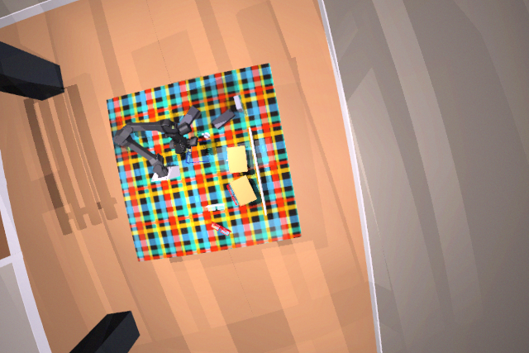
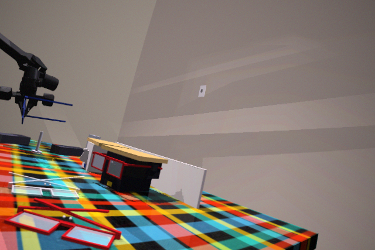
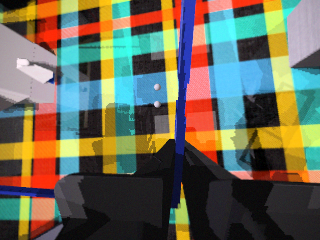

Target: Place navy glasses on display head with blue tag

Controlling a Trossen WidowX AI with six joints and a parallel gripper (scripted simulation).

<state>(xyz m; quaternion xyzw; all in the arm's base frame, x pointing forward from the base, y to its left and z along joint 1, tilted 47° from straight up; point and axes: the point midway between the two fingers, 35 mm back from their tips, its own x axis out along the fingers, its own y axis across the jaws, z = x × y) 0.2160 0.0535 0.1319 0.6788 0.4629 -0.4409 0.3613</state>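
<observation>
The white display head lies 26 cm ahead of my gripper tip, 15 cm to the right of it and 7 cm below it. Round my gripper tip: black display head: 24 cm ahead, 37 cm to the right, 7 cm below; then grey post: 9 cm ahead, 8 cm to the left, 11 cm below; then white upright panel: 39 cm ahead, 26 cm to the right, 8 cm below.
</observation>
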